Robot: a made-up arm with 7 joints.
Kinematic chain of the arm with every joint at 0, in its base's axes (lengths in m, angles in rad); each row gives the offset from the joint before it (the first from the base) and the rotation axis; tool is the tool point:
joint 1: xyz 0 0 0.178 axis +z
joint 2: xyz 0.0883 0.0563 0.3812 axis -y
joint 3: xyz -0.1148 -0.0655 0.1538 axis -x
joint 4: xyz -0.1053 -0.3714 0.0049 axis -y
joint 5: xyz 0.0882 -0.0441 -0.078 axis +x
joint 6: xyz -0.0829 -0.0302 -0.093 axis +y
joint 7: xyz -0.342 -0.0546 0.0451 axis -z
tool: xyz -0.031 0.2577 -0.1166
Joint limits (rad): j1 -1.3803..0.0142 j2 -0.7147..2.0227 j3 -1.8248..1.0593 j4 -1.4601..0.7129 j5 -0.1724..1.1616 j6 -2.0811..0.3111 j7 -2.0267..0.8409
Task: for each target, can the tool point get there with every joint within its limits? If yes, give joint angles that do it. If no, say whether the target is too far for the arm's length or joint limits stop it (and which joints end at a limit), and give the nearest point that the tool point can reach.
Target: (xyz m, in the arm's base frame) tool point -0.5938 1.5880 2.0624
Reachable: no: too far | nearest point -0.3767 0.8011 1.3674 | short by 1.072 m
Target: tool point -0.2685 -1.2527 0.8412
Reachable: no: joint limits stop it (at a limit: joint 1, joint 5, joint 7) | nearest point -0.2413 -1.0142 0.8181 | short by 0.241 m
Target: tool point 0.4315 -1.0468 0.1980
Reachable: no: joint limits stop it (at a limit: joint 2, joint 5, joint 7) | nearest point 0.4034 -0.9786 0.2042 | short by 0.074 m
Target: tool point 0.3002 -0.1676 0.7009
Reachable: yes | joints -0.8043 1.3220 -0.1298 0.4866 0.8176 -1.7787 -1.1005
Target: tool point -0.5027 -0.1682 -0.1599
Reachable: yes | joints -0.1313 0.7001 -0.8646 -0.4671 0.5088 -0.1385 -1.6022
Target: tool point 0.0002 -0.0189 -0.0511
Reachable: yes | joints -0.4759 1.5218 -1.2866 -0.2167 0.9184 -0.2597 -0.1692
